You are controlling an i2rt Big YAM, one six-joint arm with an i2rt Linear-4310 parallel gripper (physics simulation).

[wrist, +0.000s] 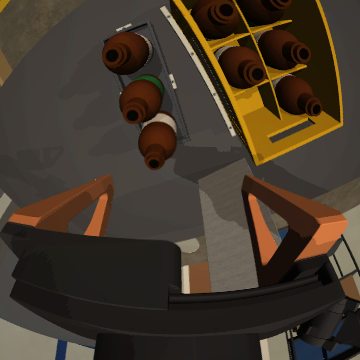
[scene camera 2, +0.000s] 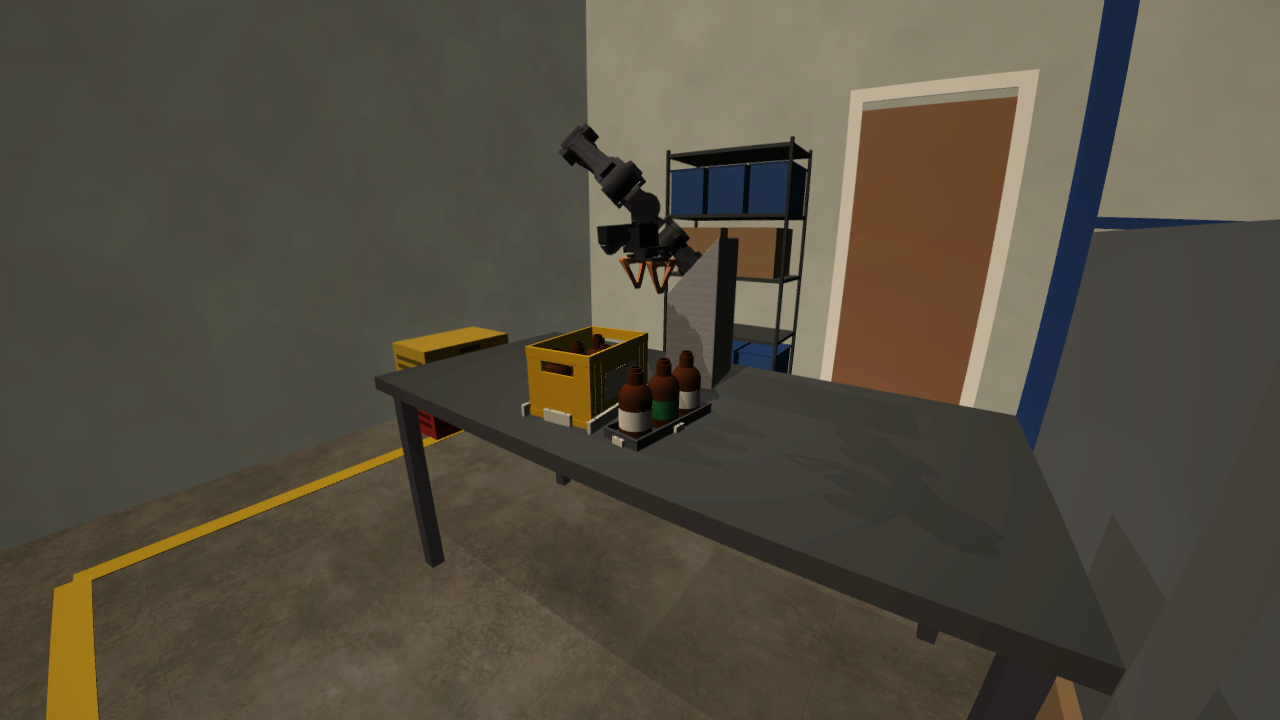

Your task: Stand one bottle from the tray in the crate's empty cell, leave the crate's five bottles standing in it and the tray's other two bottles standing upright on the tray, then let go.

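Frame: origin at the arm's base, x back, y left, z down, level; millimetres.
Seen in the pictures: gripper, fingertip midpoint: (wrist: 177,181) (scene camera 2: 648,291); arm's base at its link origin: (scene camera 2: 698,272).
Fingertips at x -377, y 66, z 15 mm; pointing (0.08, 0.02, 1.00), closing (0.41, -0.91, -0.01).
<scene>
Offsets run from my fingertips to a thing's top centre. "spot": to the spot under its first point. Level surfaces: height alone.
The yellow crate @(dy -162, dx -20, dz +131 mm) (scene camera 2: 559,389) (wrist: 256,137) stands on the table. Several brown bottles stand in it; its empty cell @(spot: dy -144, dx +92, dz +298 mm) (wrist: 250,102) is at the handle end, on the tray's side. On the dark tray @(dy +54, dx -23, dz +281 mm) (scene camera 2: 640,440) (wrist: 159,67) beside it stand three upright brown bottles: one white-labelled @(dy +40, dx -107, dz +146 mm) (scene camera 2: 634,404) (wrist: 129,52), a green-labelled middle one @(dy +57, dx -20, dz +146 mm) (scene camera 2: 663,387) (wrist: 141,98), and another white-labelled one @(dy +69, dx +65, dz +146 mm) (scene camera 2: 687,376) (wrist: 157,140) nearest the pedestal. My gripper (scene camera 2: 648,288) (wrist: 177,181) is open and empty, pointing down, high above and behind the tray and crate. The crate hides most of its bottles in the scene view.
The grey pedestal (scene camera 2: 698,308) (wrist: 227,220) rises behind the tray at the table's back edge. White strips (scene camera 2: 556,417) (wrist: 200,65) border the crate. A shelf rack (scene camera 2: 793,201) and a brown door (scene camera 2: 921,241) stand beyond the table @(dz +306 mm) (scene camera 2: 832,528). A yellow box (scene camera 2: 456,344) is behind its left end.
</scene>
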